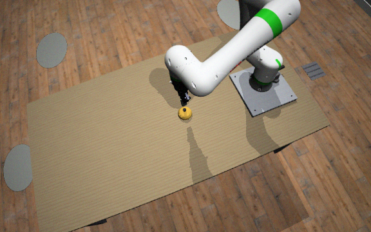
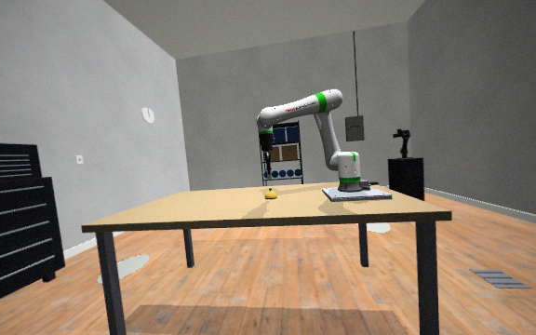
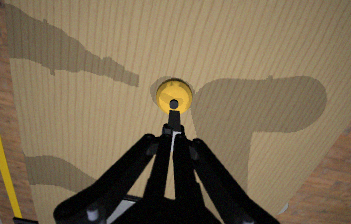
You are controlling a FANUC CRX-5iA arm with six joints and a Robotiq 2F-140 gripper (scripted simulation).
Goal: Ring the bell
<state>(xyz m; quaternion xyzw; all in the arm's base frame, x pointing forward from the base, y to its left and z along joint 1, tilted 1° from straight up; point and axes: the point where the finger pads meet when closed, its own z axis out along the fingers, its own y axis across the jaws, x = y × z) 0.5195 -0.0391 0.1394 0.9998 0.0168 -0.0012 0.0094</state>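
My hand is 10 cm above the black button. Also, from my hand: small yellow bell: 12 cm below.
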